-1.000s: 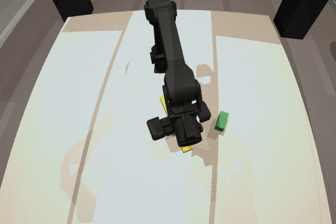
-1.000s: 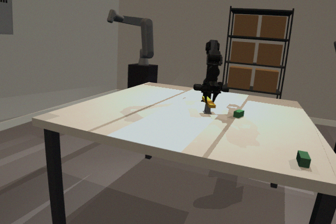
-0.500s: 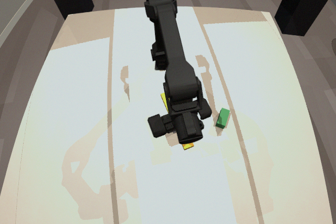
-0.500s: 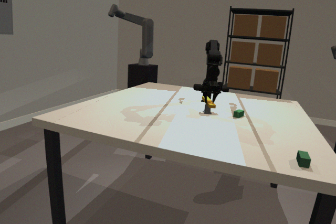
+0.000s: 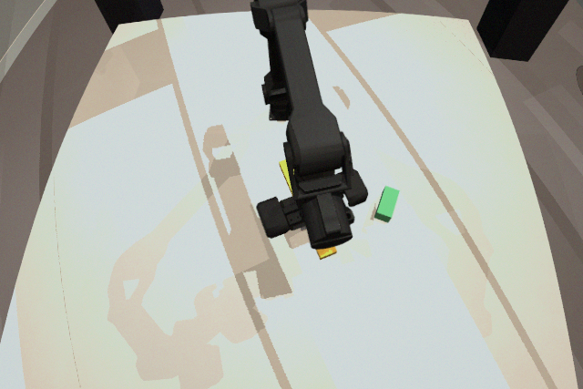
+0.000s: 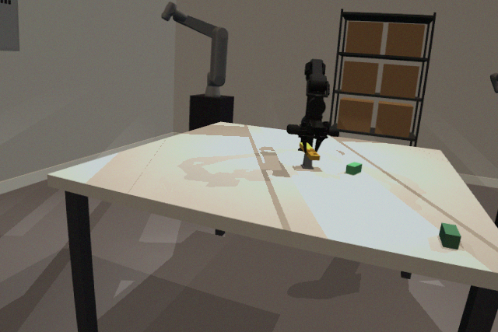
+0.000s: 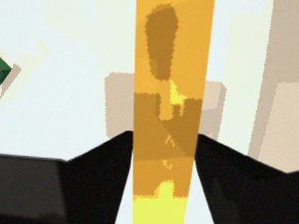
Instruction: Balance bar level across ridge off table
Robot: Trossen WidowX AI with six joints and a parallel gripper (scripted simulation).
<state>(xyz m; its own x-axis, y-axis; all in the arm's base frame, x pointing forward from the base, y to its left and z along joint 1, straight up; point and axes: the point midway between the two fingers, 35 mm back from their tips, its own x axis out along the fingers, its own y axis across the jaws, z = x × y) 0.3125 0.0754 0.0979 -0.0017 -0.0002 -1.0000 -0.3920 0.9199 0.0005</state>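
Right now my gripper tip is 3 cm past the yellow bar and 1 cm to the left of it. The rest, counted from my gripper tip: dark green cube (43 cm ahead, 42 cm to the left, 5 cm below); then light green block (5 cm behind, 16 cm to the left, 5 cm below).
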